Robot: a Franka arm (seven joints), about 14 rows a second.
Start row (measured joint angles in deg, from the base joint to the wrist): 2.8, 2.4, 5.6, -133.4, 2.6, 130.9, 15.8
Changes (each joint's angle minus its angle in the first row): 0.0, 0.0, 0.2, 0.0, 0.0, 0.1, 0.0; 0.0, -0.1, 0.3, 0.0, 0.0, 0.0, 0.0; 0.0, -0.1, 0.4, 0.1, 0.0, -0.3, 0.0; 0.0, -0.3, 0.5, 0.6, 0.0, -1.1, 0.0; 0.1, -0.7, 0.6, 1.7, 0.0, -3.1, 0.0; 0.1, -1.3, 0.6, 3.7, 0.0, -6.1, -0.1; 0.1, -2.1, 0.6, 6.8, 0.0, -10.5, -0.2; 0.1, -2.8, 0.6, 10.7, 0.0, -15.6, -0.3; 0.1, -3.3, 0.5, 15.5, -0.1, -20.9, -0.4; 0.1, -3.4, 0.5, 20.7, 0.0, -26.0, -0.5; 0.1, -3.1, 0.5, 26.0, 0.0, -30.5, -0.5; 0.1, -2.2, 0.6, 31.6, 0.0, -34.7, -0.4; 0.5, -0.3, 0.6, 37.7, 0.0, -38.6, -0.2; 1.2, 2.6, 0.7, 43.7, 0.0, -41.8, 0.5; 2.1, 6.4, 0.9, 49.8, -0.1, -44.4, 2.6; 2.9, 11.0, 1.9, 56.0, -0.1, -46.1, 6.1; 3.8, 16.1, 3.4, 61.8, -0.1, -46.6, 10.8; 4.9, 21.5, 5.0, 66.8, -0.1, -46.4, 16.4
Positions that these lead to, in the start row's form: 2.8, 2.4, 5.8, -133.4, 2.6, 131.0, 15.8; 2.8, 2.3, 5.9, -133.4, 2.6, 130.9, 15.8; 2.8, 2.3, 6.0, -133.3, 2.6, 130.6, 15.8; 2.8, 2.1, 6.1, -132.8, 2.6, 129.8, 15.8; 2.9, 1.7, 6.2, -131.7, 2.6, 127.8, 15.8; 2.9, 1.1, 6.2, -129.7, 2.6, 124.8, 15.7; 2.9, 0.3, 6.2, -126.6, 2.6, 120.4, 15.6; 2.9, -0.4, 6.2, -122.7, 2.6, 115.3, 15.5; 2.9, -0.9, 6.1, -117.9, 2.5, 110.0, 15.4; 2.9, -1.0, 6.1, -112.7, 2.6, 104.9, 15.3; 2.9, -0.7, 6.1, -107.4, 2.6, 100.4, 15.3; 2.9, 0.2, 6.2, -101.8, 2.6, 96.2, 15.4; 3.3, 2.1, 6.2, -95.7, 2.6, 92.3, 15.6; 4.0, 5.0, 6.3, -89.7, 2.6, 89.1, 16.3; 4.9, 8.8, 6.5, -83.6, 2.5, 86.5, 18.4; 5.7, 13.4, 7.5, -77.4, 2.5, 84.8, 21.9; 6.6, 18.5, 9.0, -71.6, 2.5, 84.3, 26.6; 7.7, 23.9, 10.6, -66.6, 2.5, 84.5, 32.2
